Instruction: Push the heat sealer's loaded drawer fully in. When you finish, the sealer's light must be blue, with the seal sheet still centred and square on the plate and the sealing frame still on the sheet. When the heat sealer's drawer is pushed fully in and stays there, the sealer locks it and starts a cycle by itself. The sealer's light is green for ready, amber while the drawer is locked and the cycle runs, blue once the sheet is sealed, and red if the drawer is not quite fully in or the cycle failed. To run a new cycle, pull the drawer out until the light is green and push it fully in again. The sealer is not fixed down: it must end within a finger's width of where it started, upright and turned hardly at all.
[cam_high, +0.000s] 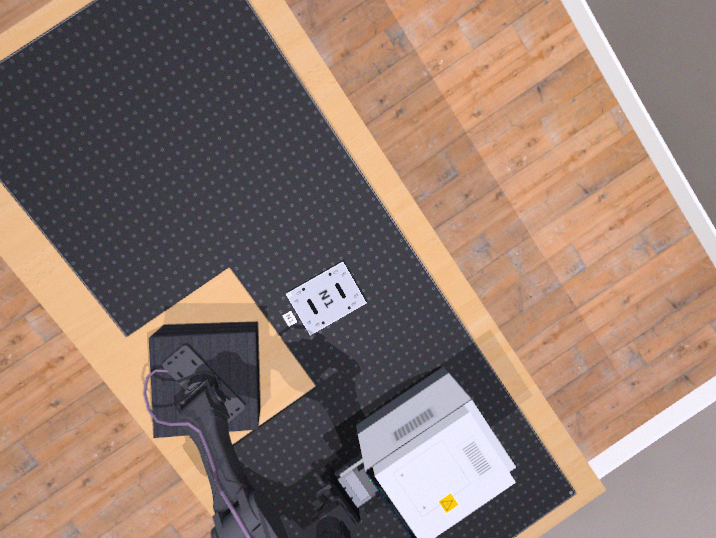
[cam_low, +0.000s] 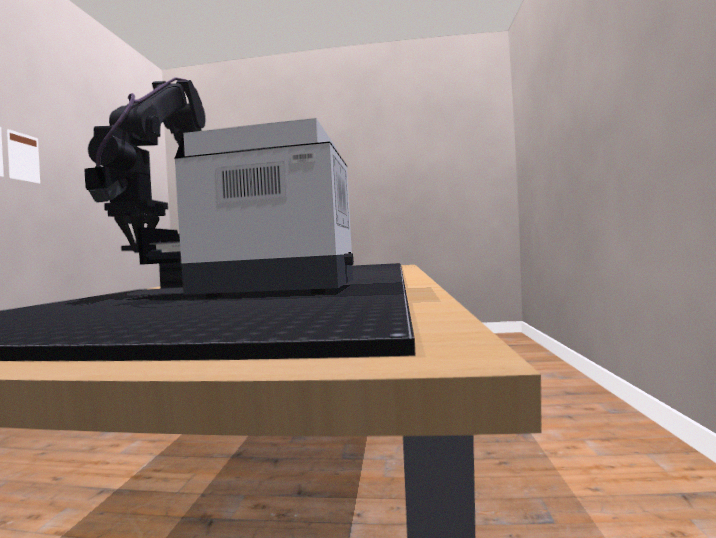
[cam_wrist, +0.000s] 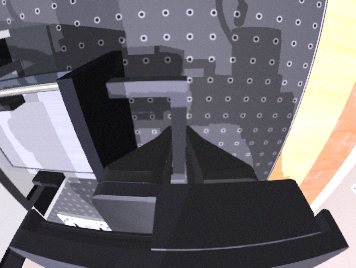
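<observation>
Right now the sealer drawer is 11 cm ahead of my hand, 1 cm to the right of it and 1 cm below it. Round my hand: tag (39 cm to the left, 21 cm ahead, 10 cm below).
</observation>
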